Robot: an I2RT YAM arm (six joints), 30 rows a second.
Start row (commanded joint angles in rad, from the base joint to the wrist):
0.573 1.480 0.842 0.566 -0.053 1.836
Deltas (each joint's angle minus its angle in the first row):
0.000 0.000 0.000 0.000 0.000 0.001
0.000 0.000 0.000 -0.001 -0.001 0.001
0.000 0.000 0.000 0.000 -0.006 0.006
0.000 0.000 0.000 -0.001 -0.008 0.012
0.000 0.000 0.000 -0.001 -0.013 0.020
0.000 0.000 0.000 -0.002 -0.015 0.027
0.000 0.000 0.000 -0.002 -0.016 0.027
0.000 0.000 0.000 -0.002 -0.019 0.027
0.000 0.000 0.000 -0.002 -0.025 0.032
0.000 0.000 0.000 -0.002 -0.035 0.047
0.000 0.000 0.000 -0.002 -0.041 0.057
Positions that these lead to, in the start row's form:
0.573 1.480 0.842 0.566 -0.053 1.837
0.573 1.480 0.842 0.565 -0.054 1.837
0.573 1.480 0.842 0.566 -0.059 1.842
0.573 1.480 0.842 0.565 -0.061 1.848
0.573 1.480 0.842 0.565 -0.066 1.856
0.573 1.480 0.842 0.564 -0.068 1.863
0.573 1.480 0.842 0.564 -0.069 1.863
0.573 1.480 0.842 0.564 -0.072 1.863
0.573 1.480 0.842 0.564 -0.078 1.868
0.573 1.480 0.842 0.564 -0.088 1.883
0.573 1.480 0.842 0.564 -0.094 1.893

